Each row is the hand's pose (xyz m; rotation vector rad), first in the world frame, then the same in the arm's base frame.
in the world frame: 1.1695 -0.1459 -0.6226 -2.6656 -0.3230 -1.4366
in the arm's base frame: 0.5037 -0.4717 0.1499 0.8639 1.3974 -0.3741
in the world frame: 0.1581 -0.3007 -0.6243 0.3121 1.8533 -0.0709
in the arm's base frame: -0.2475 -0.0603 0.7098 -1.9268 1.0573 -1.8940
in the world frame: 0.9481 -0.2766 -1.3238 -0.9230 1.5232 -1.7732
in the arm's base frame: 0.5469 -0.7421 0.8447 1.7791 1.2174 1.5986
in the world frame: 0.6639 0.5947 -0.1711 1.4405 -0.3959 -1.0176
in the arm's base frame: -0.4003 -0.5855 -0.2720 -0.9337 -0.3991 0.0169
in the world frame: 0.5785 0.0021 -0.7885 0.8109 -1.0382 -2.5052
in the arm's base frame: -0.0228 -0.5070 0.4968 -0.4367 -1.9148 0.1007
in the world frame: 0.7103 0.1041 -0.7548 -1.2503 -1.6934 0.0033
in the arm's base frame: 0.0249 -0.5998 0.3625 1.3185 0.5419 -2.4127
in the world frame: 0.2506 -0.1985 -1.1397 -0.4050 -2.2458 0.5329
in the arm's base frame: -0.1091 -0.4795 1.0095 -0.5255 -0.0267 2.8416
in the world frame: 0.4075 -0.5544 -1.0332 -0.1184 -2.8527 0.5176
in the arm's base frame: 0.1819 -0.2003 1.0095 0.3089 -0.2905 2.7414
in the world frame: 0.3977 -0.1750 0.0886 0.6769 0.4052 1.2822
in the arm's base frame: -0.2757 0.2155 -0.0006 -1.2507 2.1041 0.1946
